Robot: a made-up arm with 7 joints. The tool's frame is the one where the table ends. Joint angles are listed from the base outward.
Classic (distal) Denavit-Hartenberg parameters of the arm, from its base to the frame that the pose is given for. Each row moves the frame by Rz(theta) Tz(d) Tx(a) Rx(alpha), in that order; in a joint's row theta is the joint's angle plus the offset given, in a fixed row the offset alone. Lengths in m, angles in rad.
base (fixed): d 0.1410, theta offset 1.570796, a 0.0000, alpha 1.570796
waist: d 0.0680, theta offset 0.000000, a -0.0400, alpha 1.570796
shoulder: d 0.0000, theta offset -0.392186, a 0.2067, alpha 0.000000
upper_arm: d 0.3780, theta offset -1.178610, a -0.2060, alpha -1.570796
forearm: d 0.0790, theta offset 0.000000, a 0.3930, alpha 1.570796
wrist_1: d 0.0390, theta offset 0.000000, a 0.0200, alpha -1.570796
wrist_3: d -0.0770, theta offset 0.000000, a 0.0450, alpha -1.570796
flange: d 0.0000, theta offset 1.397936, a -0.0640, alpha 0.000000
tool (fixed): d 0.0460, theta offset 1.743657, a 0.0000, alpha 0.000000
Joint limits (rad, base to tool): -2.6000..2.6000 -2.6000..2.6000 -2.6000..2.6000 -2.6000..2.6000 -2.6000..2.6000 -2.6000..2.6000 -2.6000..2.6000
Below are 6 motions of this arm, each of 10 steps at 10 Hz.
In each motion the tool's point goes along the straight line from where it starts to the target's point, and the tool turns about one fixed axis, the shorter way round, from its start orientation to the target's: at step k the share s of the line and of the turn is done. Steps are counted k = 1, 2, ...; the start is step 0. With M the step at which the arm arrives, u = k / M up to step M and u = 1 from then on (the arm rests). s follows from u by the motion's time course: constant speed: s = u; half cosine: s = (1 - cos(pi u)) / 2; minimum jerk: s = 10 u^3 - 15 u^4 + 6 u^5.
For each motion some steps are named. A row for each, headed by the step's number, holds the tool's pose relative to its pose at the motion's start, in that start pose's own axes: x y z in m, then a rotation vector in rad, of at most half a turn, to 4 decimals.
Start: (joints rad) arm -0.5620 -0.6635 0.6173 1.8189 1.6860 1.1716 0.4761
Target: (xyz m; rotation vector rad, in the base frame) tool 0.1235 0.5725 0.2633 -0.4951 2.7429 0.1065
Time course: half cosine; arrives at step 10
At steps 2, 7, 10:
2: -0.0098 -0.0372 -0.0262 -0.1936 -0.0107 0.0499
7: -0.0816 -0.3089 -0.2179 -1.6092 -0.0891 0.4145
10: -0.1028 -0.3891 -0.2745 -2.0270 -0.1123 0.5221

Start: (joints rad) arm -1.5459 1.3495 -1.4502 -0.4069 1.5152 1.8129 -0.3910
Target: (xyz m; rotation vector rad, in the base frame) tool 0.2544 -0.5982 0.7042 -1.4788 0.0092 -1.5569
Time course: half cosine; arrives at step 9
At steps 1, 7, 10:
1: -0.0041 0.0002 0.0211 -0.0206 -0.0322 -0.0139
7: -0.1204 0.0072 0.6192 -0.6028 -0.9423 -0.4066
10: -0.1363 0.0082 0.7013 -0.6826 -1.0672 -0.4604

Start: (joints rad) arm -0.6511 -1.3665 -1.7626 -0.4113 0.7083 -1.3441 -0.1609
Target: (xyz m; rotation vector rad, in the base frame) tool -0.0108 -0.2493 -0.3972 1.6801 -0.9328 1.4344
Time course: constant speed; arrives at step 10
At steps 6, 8, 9, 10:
6: 0.0533 -0.1090 -0.1558 -0.1122 -0.3657 0.4733
8: 0.0710 -0.1453 -0.2078 -0.1496 -0.4875 0.6311
9: 0.0799 -0.1635 -0.2337 -0.1684 -0.5485 0.7100
10: 0.0888 -0.1816 -0.2597 -0.1871 -0.6094 0.7889

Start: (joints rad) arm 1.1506 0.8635 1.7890 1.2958 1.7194 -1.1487 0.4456
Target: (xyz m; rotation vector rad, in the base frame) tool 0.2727 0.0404 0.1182 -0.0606 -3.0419 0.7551
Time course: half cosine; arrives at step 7
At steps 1, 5, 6, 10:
1: -0.0025 0.0017 -0.0004 0.0044 0.0026 -0.0049
5: -0.0406 0.0283 -0.0067 0.0728 0.0422 -0.0802
6: -0.0475 0.0331 -0.0079 0.0852 0.0494 -0.0939
10: -0.0500 0.0349 -0.0083 0.0897 0.0519 -0.0988

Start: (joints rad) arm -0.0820 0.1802 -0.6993 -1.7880 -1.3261 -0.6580 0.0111
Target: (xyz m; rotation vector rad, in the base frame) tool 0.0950 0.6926 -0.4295 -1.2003 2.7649 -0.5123
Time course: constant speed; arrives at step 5
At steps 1, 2, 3, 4, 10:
1: 0.0694 -0.0244 -0.0752 -0.1647 -0.1748 -0.1681
2: 0.1388 -0.0487 -0.1504 -0.3294 -0.3496 -0.3362
3: 0.2082 -0.0731 -0.2256 -0.4942 -0.5244 -0.5044
4: 0.2776 -0.0975 -0.3008 -0.6589 -0.6992 -0.6725
10: 0.3470 -0.1218 -0.3760 -0.8236 -0.8740 -0.8406

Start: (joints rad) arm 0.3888 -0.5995 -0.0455 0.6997 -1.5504 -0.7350 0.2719
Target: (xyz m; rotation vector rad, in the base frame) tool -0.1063 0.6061 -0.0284 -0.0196 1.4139 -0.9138
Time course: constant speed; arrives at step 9
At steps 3, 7, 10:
3: 0.0617 -0.1612 -0.0643 -0.1033 -0.0413 0.9289
7: 0.1439 -0.3762 -0.1501 -0.2411 -0.0964 2.1674
10: 0.1850 -0.4836 -0.1930 -0.3100 -0.1239 2.7866

